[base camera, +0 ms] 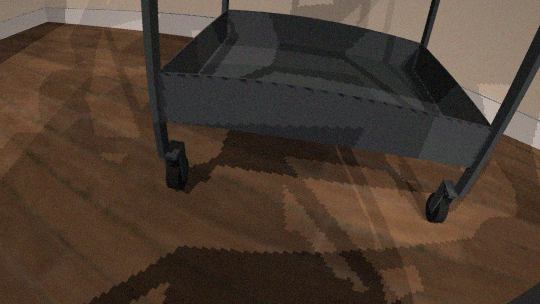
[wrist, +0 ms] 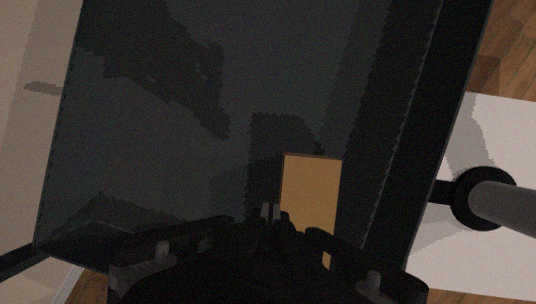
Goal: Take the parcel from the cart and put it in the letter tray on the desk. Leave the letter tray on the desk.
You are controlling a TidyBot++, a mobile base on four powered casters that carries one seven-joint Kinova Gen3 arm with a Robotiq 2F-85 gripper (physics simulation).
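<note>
The parcel, a tan box, stands in the dark top tray of the cart in the wrist view, right of the view's middle, with its lower part hidden behind the gripper. The cart shows its lower tray, posts and casters in the base camera view; its top tray is out of that view. My gripper is shut and empty. Its fingertips appear above the tray, just left of the parcel's near part in the wrist view. The letter tray and the desk do not show clearly in either view.
The cart's raised side wall runs right of the parcel. Beyond it a grey cylindrical bar with a black collar stands over a white surface. Walls rise behind the cart. The cart's front casters stand on the wooden floor.
</note>
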